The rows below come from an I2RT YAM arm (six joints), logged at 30 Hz.
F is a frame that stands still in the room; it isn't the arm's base.
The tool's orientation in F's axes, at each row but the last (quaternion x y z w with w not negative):
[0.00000, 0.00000, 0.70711, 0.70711]
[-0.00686, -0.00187, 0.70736, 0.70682]
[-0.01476, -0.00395, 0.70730, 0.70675]
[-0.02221, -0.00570, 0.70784, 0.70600]
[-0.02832, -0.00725, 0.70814, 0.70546]
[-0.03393, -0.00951, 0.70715, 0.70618]
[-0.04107, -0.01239, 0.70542, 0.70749]
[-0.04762, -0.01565, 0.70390, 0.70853]
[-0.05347, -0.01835, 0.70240, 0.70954]
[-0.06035, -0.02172, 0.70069, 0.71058]
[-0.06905, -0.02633, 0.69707, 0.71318]
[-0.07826, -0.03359, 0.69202, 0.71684]
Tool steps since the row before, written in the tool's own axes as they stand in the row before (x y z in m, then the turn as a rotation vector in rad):
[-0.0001, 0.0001, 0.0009, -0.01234, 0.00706, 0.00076]
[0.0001, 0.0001, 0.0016, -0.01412, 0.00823, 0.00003]
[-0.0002, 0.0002, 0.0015, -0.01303, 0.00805, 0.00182]
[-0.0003, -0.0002, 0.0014, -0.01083, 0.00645, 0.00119]
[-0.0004, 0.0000, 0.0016, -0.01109, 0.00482, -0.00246]
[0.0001, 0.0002, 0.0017, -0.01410, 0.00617, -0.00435]
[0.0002, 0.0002, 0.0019, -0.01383, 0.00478, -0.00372]
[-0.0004, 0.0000, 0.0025, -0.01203, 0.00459, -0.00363]
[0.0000, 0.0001, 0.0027, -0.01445, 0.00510, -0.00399]
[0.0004, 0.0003, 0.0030, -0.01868, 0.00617, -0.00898]
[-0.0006, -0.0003, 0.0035, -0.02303, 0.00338, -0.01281]
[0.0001, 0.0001, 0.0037, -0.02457, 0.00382, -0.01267]
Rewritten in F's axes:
[-0.0001, -0.0001, 0.0009, -0.00706, -0.01234, 0.00076]
[-0.0001, 0.0001, 0.0016, -0.00822, -0.01413, 0.00003]
[-0.0002, -0.0002, 0.0015, -0.00809, -0.01301, 0.00181]
[0.0001, -0.0003, 0.0014, -0.00647, -0.01082, 0.00119]
[-0.0001, -0.0004, 0.0016, -0.00466, -0.01118, -0.00237]
[-0.0003, 0.0002, 0.0017, -0.00589, -0.01426, -0.00423]
[-0.0003, 0.0003, 0.0019, -0.00455, -0.01396, -0.00351]
[-0.0002, -0.0003, 0.0025, -0.00435, -0.01216, -0.00348]
[-0.0004, 0.0001, 0.0027, -0.00485, -0.01459, -0.00377]
[-0.0006, 0.0006, 0.0029, -0.00541, -0.01908, -0.00862]
[-0.0002, -0.0004, 0.0035, -0.00225, -0.02371, -0.01177]
[-0.0007, 0.0003, 0.0036, -0.00277, -0.02522, -0.01161]

